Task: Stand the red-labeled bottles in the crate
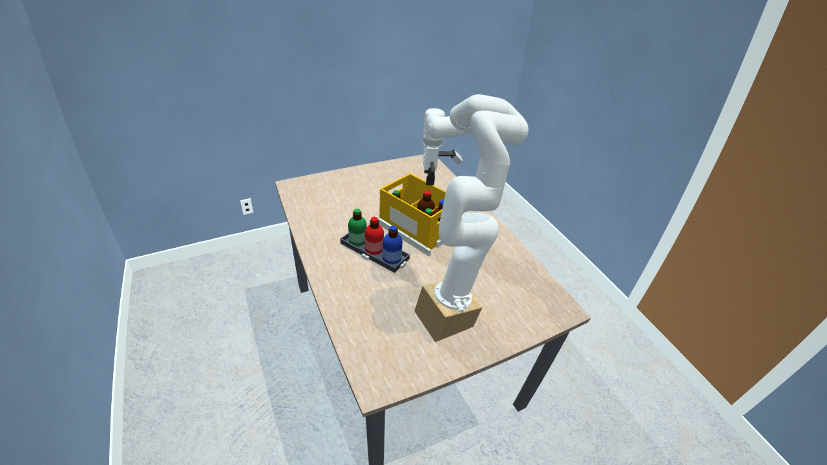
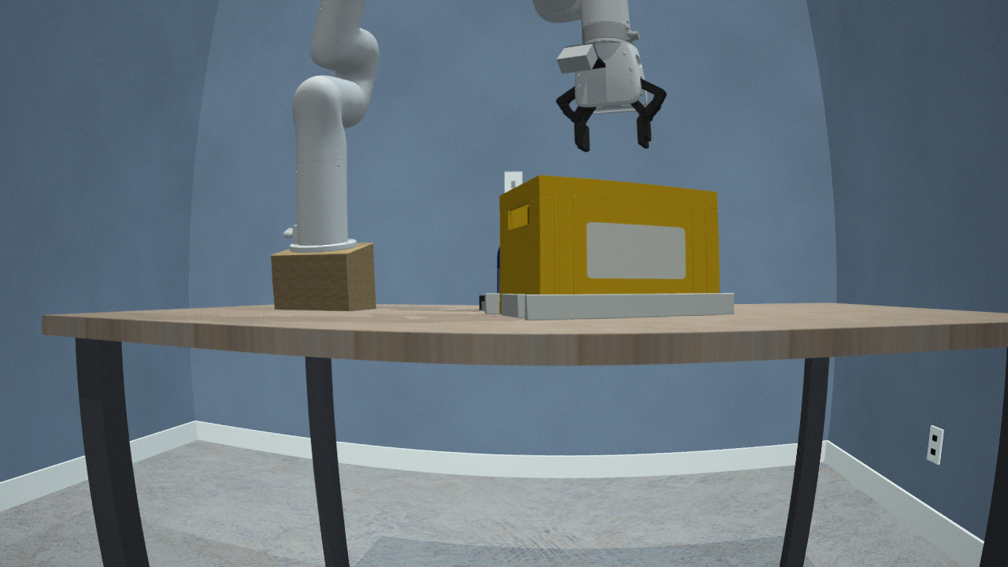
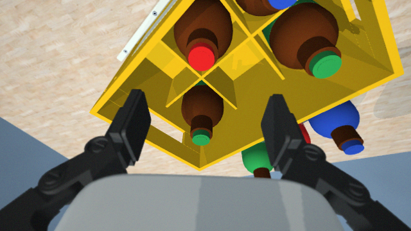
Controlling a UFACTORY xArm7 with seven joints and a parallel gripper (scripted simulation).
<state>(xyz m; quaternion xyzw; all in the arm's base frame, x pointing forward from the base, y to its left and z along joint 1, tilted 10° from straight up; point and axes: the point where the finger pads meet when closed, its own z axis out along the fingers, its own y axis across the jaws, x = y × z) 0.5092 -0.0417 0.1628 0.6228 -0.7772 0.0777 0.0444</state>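
The red-labeled bottle is 250 mm to the left of my hand, 160 mm below it and 120 mm behind it. The rest, counted from my hand: blue bottle (190 mm to the left, 190 mm behind, 160 mm below); yellow crate (160 mm below, 40 mm to the left, 20 mm behind); green-labeled bottle (300 mm to the left, 160 mm below, 60 mm behind).
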